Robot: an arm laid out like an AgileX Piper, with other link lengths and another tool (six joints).
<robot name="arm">
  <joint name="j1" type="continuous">
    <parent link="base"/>
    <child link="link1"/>
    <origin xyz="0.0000 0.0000 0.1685" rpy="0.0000 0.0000 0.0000"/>
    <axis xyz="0 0 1"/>
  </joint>
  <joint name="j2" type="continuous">
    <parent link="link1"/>
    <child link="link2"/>
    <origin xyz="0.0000 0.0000 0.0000" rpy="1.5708 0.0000 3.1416"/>
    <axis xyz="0 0 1"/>
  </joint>
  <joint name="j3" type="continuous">
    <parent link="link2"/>
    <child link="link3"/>
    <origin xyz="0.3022 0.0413 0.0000" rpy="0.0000 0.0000 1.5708"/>
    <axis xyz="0 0 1"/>
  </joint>
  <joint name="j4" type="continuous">
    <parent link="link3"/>
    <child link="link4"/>
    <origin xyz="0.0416 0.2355 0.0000" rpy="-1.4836 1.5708 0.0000"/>
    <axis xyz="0 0 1"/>
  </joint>
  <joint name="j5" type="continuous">
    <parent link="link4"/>
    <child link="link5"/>
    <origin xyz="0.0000 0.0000 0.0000" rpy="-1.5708 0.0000 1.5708"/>
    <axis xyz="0 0 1"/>
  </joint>
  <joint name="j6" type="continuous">
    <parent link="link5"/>
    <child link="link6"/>
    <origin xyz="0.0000 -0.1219 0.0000" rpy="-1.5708 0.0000 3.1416"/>
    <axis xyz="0 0 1"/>
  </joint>
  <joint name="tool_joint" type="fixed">
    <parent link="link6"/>
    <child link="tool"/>
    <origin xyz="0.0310 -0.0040 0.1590" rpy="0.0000 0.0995 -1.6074"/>
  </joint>
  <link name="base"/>
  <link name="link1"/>
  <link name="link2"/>
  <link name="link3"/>
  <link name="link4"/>
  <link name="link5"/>
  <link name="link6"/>
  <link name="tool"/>
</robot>
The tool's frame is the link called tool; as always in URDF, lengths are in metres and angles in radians. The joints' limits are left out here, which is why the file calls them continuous.
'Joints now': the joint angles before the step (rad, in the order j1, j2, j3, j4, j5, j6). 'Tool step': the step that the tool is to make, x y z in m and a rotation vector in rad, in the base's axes. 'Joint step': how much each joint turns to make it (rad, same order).
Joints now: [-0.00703 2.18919 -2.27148 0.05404 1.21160 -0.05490]
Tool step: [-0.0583 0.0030 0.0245 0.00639 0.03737 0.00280]
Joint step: [0.00186 -0.21329 0.25058 0.00623 0.00012 0.00000]
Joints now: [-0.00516 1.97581 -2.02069 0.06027 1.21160 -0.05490]
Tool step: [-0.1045 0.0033 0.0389 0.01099 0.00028 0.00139]
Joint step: [-0.00004 -0.36761 0.36872 0.01109 -0.00077 -0.00003]
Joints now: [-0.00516 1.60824 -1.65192 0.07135 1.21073 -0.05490]
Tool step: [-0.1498 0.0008 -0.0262 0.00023 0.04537 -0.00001]
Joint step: [0.00021 -0.46810 0.51336 -0.00011 0.00010 0.00024]
